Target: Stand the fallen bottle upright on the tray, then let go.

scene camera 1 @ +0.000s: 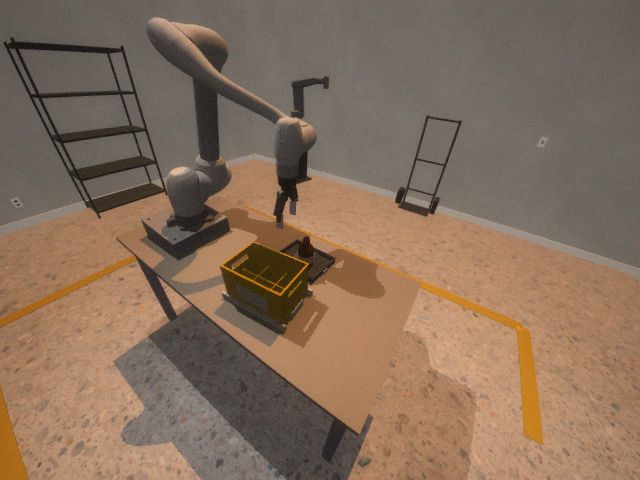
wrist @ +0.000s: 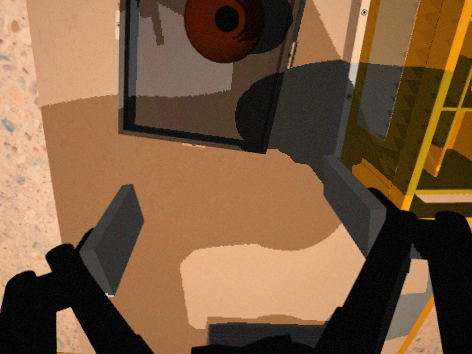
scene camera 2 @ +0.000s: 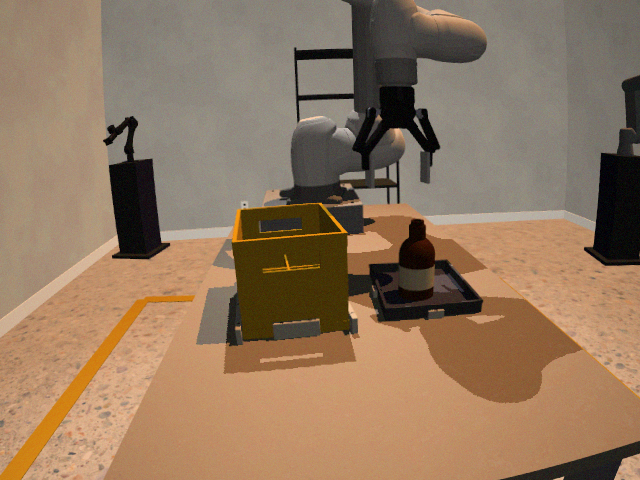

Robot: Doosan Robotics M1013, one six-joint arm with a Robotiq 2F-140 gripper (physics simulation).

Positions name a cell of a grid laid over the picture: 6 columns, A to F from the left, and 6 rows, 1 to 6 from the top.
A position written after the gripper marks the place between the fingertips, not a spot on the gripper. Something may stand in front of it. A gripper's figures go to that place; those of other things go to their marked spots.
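Scene:
A brown bottle (scene camera 2: D4) stands 84 cm from the lens, while the gripper (scene camera 2: D3) is 95 cm from the lens; the bottle is nearer to the lens than the gripper.

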